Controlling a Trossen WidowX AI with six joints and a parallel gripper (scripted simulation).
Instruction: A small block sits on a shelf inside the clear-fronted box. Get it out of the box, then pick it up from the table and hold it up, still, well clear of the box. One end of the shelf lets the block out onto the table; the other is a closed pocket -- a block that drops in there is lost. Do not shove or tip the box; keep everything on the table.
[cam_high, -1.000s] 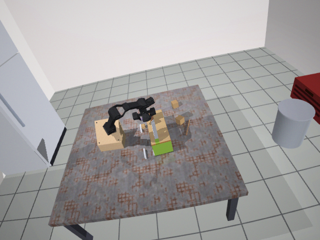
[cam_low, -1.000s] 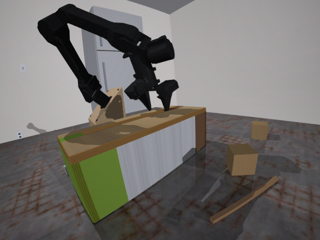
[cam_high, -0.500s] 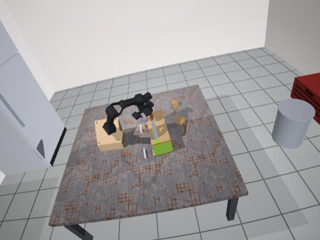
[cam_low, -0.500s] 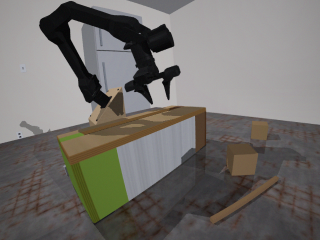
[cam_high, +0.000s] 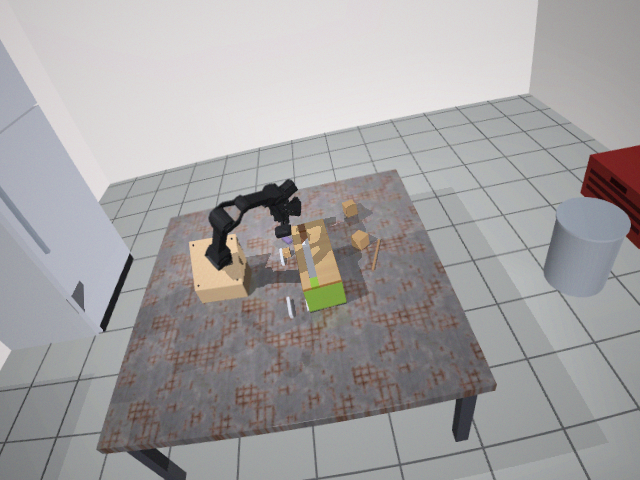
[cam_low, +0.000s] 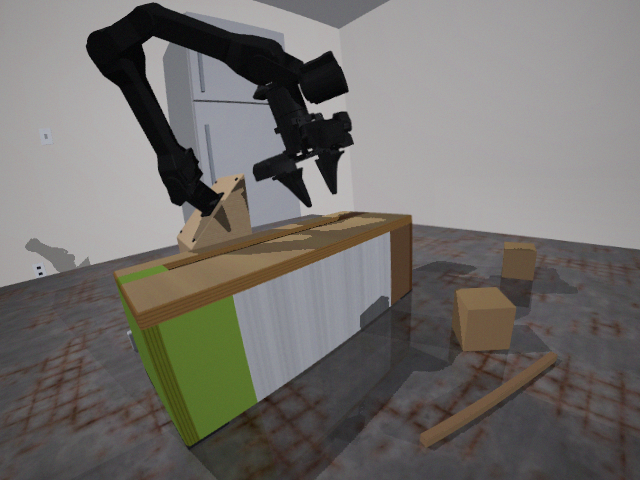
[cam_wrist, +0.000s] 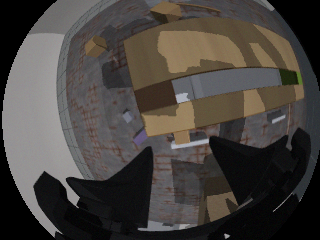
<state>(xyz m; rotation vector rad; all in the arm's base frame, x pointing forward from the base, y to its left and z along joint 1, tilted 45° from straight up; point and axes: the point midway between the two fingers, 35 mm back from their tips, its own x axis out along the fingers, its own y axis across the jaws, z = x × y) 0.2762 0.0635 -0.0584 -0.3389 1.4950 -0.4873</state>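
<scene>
Now: gripper tip 14 cm above the tan block, 4 cm past it and 2 cm to the right of it. The rest, counted from my gripper tip: purple piece (15 cm below, 12 cm to the left, 4 cm behind); then thin wooden stick (33 cm ahead, 15 cm below, 11 cm to the right); then wooden box (14 cm to the right, 9 cm below, 4 cm ahead).
</scene>
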